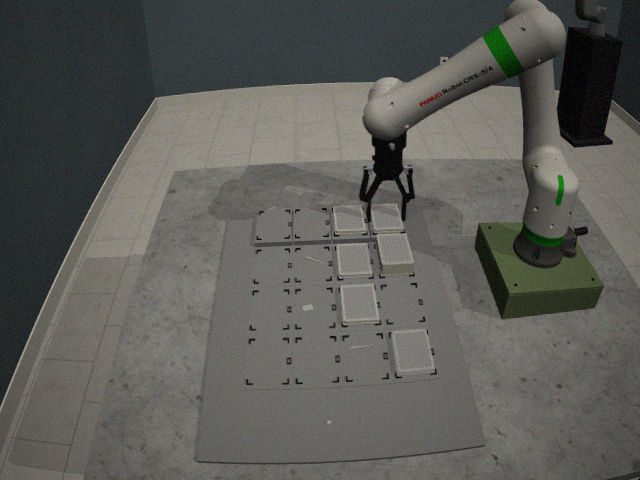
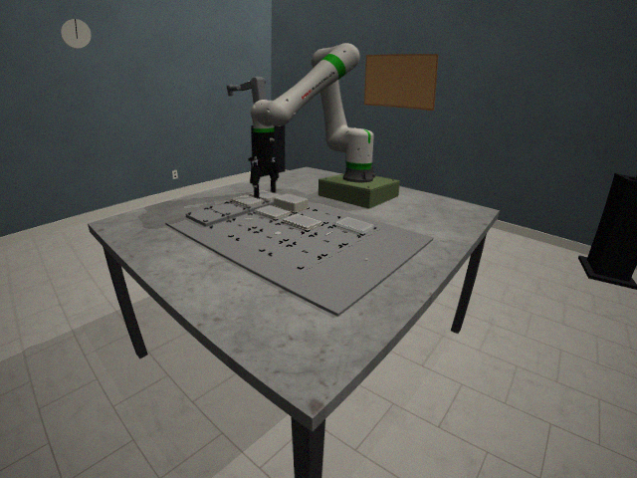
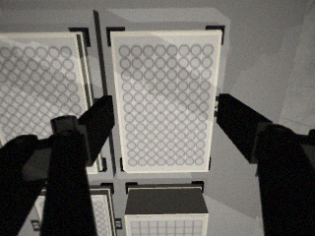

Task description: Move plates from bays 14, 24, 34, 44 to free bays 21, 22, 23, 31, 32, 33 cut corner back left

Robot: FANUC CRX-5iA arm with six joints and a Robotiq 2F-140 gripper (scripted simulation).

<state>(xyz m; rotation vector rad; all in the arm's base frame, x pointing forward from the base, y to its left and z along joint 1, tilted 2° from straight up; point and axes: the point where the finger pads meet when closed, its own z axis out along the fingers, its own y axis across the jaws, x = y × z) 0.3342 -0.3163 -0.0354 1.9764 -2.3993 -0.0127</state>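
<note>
Now: hand 3 cm short of the sealed deep-well block, 16 cm to the right of it and 2 cm above it. From my hand the other things lie so: white pointed piece: 20 cm ahead, 43 cm to the left, 4 cm below.
</note>
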